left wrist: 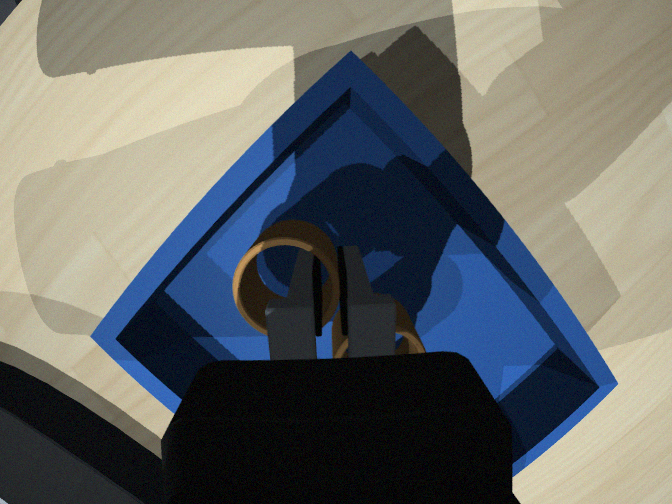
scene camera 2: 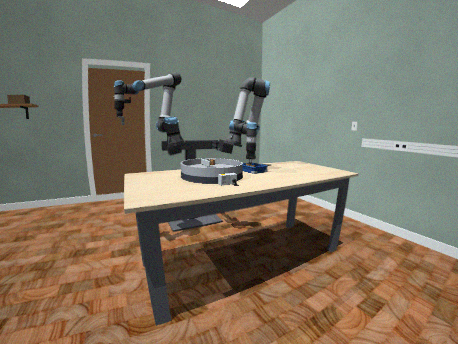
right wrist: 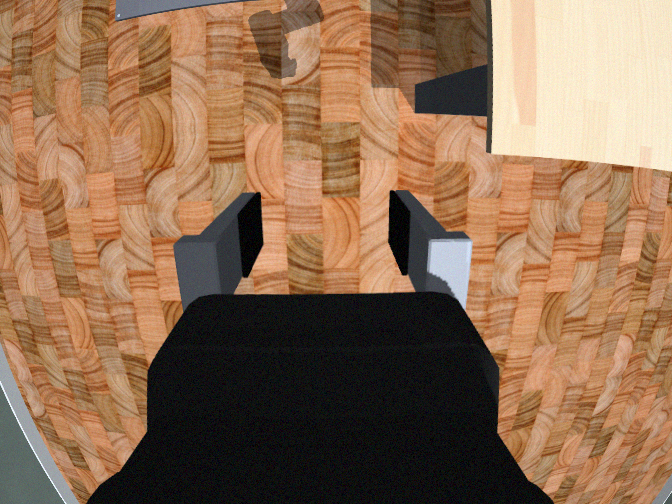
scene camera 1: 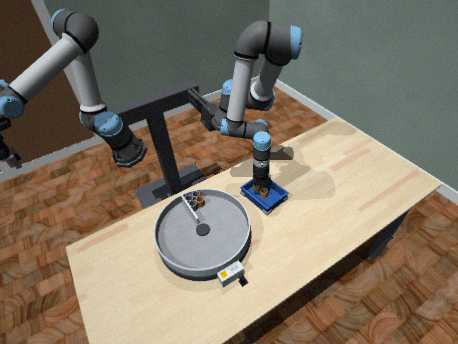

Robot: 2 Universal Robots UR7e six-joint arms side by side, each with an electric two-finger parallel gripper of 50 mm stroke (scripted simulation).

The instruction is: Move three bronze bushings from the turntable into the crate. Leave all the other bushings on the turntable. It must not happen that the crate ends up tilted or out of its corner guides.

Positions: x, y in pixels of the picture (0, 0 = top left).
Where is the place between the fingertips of my right gripper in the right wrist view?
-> At 325, 217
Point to a bronze bushing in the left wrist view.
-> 404, 326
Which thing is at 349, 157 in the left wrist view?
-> A blue crate.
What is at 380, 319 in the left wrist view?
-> My left gripper.
